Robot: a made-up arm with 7 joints. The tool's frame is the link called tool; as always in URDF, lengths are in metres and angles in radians. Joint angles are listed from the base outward.
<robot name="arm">
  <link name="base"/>
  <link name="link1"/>
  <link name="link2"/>
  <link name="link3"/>
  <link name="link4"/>
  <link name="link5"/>
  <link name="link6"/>
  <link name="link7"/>
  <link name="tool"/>
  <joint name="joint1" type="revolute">
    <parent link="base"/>
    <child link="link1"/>
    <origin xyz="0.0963 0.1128 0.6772" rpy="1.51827 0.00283 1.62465"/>
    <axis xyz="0 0 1"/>
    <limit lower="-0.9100" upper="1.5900"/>
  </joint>
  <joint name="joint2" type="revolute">
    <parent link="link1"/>
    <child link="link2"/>
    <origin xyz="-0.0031 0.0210 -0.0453" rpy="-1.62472 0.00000 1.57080"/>
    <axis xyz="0 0 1"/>
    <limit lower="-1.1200" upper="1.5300"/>
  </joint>
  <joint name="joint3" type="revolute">
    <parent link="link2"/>
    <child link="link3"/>
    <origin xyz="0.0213 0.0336 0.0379" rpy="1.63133 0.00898 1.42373"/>
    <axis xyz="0 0 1"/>
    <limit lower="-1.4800" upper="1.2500"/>
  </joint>
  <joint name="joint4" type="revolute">
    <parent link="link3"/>
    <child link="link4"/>
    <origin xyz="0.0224 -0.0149 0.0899" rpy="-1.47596 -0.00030 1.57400"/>
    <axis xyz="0 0 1"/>
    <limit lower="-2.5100" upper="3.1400"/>
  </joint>
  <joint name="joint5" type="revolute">
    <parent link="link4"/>
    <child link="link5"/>
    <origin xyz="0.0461 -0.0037 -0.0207" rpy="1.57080 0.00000 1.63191"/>
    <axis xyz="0 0 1"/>
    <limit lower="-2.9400" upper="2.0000"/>
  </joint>
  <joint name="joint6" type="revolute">
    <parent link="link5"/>
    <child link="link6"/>
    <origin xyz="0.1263 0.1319 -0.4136" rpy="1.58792 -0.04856 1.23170"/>
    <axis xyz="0 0 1"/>
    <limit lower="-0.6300" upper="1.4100"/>
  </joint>
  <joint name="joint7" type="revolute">
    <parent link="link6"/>
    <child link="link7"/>
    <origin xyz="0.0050 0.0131 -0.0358" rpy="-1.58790 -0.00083 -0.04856"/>
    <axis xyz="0 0 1"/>
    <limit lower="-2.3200" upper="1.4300"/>
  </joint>
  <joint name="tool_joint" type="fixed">
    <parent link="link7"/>
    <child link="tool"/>
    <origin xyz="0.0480 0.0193 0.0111" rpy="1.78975 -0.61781 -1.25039"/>
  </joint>
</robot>
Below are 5 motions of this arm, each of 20 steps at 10 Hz.
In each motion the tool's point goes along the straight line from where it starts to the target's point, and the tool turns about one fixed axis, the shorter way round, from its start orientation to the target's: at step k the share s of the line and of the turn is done. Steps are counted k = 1, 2, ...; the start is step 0. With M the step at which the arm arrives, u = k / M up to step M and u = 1 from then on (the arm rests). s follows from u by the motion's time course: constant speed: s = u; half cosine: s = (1 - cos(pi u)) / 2; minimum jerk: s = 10 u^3 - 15 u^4 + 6 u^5.
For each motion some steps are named. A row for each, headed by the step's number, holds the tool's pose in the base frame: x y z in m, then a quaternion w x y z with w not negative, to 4 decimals.
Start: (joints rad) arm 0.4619 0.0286 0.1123 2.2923 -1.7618 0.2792 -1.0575
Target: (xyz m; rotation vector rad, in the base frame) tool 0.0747 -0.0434 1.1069 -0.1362 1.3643 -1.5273
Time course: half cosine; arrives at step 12
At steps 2, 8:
2: -0.1481 -0.2361 1.0235 0.6450 0.1275 0.7330 -0.1746
8: 0.0150 -0.0950 1.0845 0.5693 -0.0068 0.6318 -0.5260

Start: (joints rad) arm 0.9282 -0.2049 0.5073 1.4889 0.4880 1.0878 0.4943
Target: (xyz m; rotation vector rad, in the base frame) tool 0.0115 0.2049 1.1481 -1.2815 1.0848 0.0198
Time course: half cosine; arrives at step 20
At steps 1, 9, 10, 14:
1: 0.2465 -0.2049 0.9433 0.4233 -0.0907 -0.0928 0.8967
9: 0.1482 -0.0335 1.0290 0.6523 -0.3650 0.1895 0.6367
10: 0.1297 -0.0013 1.0451 0.6765 -0.4074 0.2390 0.5650
14: 0.0602 0.1199 1.1056 0.7060 -0.5272 0.4001 0.2520

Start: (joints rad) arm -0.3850 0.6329 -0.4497 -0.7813 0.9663 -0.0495 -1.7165
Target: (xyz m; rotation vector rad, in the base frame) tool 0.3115 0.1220 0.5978 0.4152 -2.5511 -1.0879
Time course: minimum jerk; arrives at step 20
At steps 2, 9, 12, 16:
2: 0.3131 0.2702 0.7000 0.0898 0.3642 -0.7565 -0.5358
9: 0.3124 0.2107 0.6589 0.1226 0.2796 -0.8226 -0.4797
12: 0.3120 0.1695 0.6305 0.1443 0.2184 -0.8608 -0.4364
16: 0.3116 0.1307 0.6038 0.1637 0.1593 -0.8909 -0.3926

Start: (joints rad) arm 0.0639 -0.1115 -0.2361 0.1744 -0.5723 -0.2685 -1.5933
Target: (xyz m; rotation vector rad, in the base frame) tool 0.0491 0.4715 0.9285 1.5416 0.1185 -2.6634
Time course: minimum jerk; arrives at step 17
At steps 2, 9, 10, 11, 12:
2: 0.1175 0.4546 0.6774 0.3256 -0.1916 0.1961 -0.9049
9: 0.0800 0.4639 0.8152 0.1782 0.2018 0.1190 -0.9557
10: 0.0725 0.4657 0.8425 0.1442 0.2775 0.1007 -0.9445
11: 0.0657 0.4674 0.8675 0.1120 0.3451 0.0831 -0.9282
12: 0.0599 0.4688 0.8889 0.0838 0.4015 0.0677 -0.9095

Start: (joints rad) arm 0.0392 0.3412 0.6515 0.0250 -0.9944 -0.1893 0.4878
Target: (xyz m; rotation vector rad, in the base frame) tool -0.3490 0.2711 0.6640 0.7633 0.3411 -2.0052
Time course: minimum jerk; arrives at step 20
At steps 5, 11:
5: -0.1916 0.3733 0.5835 0.4137 0.6281 0.0159 -0.6588
11: -0.2776 0.3175 0.6275 0.4502 0.4633 0.0845 -0.7586

